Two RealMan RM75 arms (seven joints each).
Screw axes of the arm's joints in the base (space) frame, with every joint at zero. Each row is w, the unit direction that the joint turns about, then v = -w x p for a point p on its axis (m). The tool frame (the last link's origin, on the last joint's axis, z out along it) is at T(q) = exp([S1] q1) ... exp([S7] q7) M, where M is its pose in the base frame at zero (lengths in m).
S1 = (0, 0, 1, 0, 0, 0)
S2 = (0, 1, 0, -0.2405, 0, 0)
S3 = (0, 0, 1, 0, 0, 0)
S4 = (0, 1, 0, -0.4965, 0, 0)
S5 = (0, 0, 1, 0, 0, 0)
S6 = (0, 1, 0, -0.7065, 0, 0)
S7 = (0, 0, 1, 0, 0, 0)
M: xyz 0 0 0.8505 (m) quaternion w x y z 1 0 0 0
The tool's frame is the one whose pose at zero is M.
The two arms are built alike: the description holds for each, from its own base.
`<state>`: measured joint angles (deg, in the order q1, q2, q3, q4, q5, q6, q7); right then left.
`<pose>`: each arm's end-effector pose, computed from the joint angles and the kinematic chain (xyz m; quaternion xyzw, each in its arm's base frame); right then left.
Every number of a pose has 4 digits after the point. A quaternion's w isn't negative.
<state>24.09 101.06 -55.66 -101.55 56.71 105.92 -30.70 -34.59 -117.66 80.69 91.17 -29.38 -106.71 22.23</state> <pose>0.1787 0.3163 0.1908 -0.9004 0.3392 -0.0371 0.2700 -0.1548 0.3250 0.0328 -0.8894 -0.3588 0.2292 0.1665</pose>
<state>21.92 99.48 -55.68 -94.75 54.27 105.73 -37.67 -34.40 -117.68 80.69 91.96 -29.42 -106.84 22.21</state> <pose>0.2179 0.3137 0.1942 -0.8959 0.3547 -0.0770 0.2562 -0.1533 0.3243 0.0340 -0.8906 -0.3562 0.2270 0.1689</pose>
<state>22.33 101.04 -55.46 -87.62 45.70 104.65 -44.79 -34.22 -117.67 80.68 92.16 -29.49 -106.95 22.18</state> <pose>0.2552 0.3168 0.1851 -0.8854 0.3712 -0.1290 0.2484 -0.1537 0.3236 0.0344 -0.8904 -0.3569 0.2267 0.1686</pose>
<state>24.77 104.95 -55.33 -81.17 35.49 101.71 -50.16 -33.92 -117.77 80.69 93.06 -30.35 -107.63 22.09</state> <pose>0.2791 0.3259 0.1615 -0.8774 0.3774 -0.1746 0.2394 -0.1514 0.3204 0.0344 -0.8931 -0.3552 0.2230 0.1626</pose>
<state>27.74 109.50 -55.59 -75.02 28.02 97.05 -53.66 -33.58 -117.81 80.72 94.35 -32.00 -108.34 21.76</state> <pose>0.2895 0.3379 0.1272 -0.8784 0.3710 -0.1996 0.2258 -0.1468 0.3164 0.0344 -0.8979 -0.3522 0.2143 0.1540</pose>
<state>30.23 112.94 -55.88 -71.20 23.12 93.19 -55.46 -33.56 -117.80 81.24 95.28 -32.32 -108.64 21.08</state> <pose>0.2895 0.3478 0.1003 -0.8821 0.3568 -0.2155 0.2194 -0.1433 0.3147 0.0342 -0.8992 -0.3495 0.2132 0.1543</pose>
